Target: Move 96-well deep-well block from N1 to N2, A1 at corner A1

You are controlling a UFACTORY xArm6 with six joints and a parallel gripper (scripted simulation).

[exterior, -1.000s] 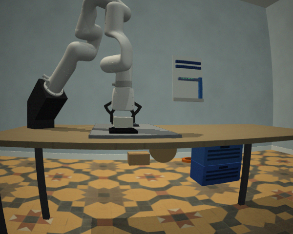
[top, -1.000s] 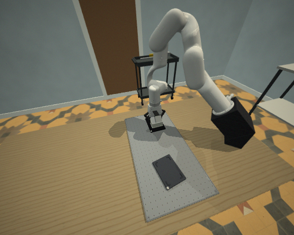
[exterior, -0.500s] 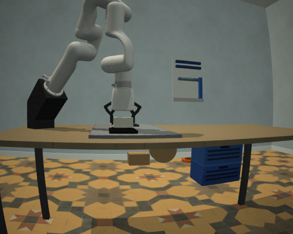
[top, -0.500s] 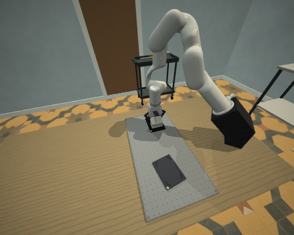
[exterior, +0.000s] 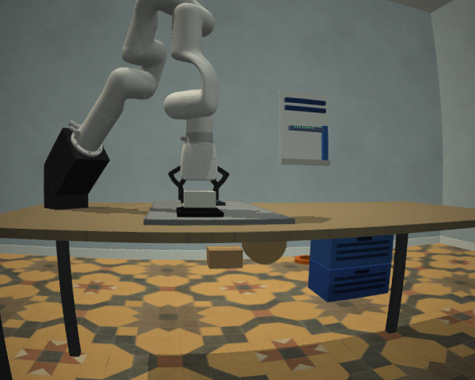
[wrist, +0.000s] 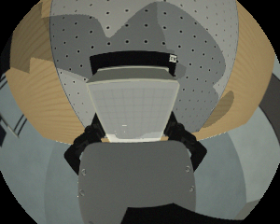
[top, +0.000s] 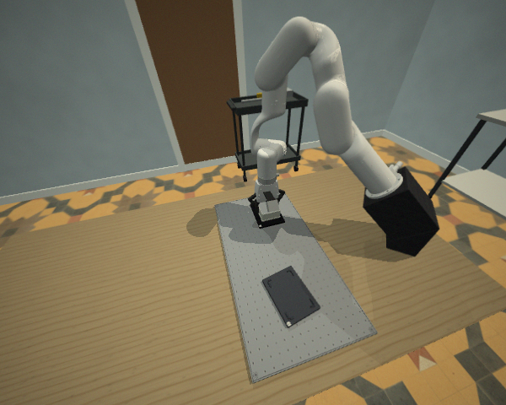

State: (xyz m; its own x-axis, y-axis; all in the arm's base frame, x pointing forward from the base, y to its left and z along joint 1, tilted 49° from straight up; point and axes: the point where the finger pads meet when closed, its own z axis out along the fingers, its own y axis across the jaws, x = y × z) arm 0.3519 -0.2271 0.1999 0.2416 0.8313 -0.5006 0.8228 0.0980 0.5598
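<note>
Right now the black plate nest N2 is 4 cm below my hand. Round my hand: white corner mark: 7 cm ahead, 6 cm to the left, 3 cm below; white deep-well block: right at my hand; black plate nest N1: 35 cm to the left, 15 cm ahead, 4 cm below.
</note>
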